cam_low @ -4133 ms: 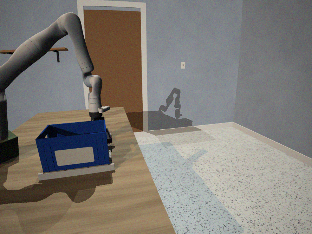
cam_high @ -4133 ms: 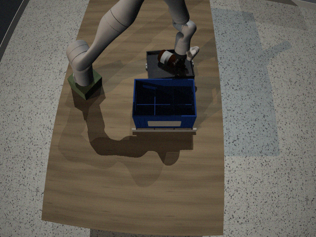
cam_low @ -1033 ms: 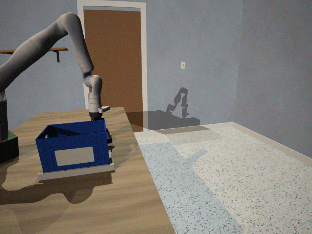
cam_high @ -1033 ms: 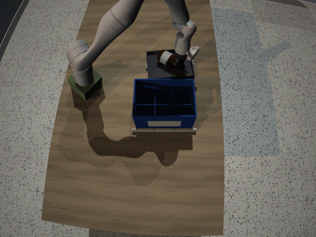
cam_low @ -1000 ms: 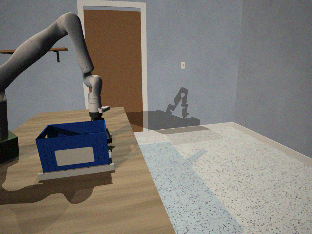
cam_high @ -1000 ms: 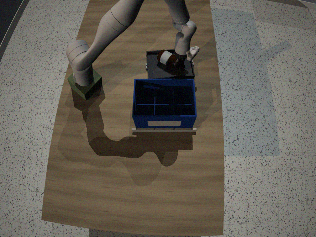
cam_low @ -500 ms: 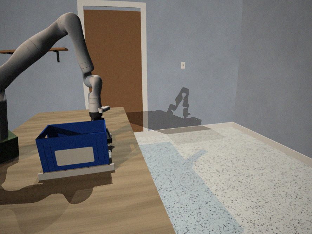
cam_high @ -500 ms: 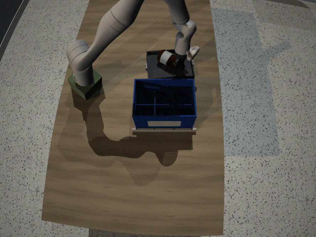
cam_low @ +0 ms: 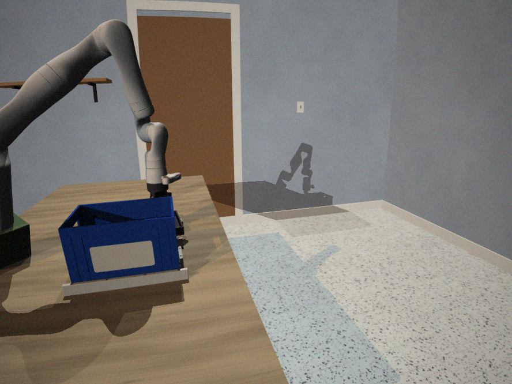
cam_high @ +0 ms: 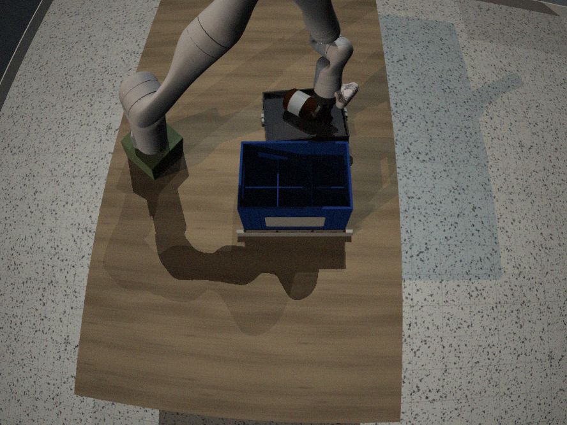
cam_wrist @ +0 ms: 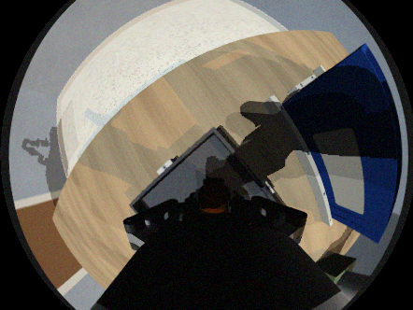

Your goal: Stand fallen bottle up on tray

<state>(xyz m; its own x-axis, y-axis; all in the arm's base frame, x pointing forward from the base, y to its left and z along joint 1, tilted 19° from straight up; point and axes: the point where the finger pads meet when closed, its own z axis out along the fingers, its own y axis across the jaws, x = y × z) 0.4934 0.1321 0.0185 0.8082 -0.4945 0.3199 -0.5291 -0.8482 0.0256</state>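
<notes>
Now: hand 4 cm past the brown bottle and 3 cm to the right of it. Also, from my hand: tray (6 cm behind, 3 cm to the left, 3 cm below); then blue crate (9 cm behind, 26 cm to the right, 4 cm above).
</notes>
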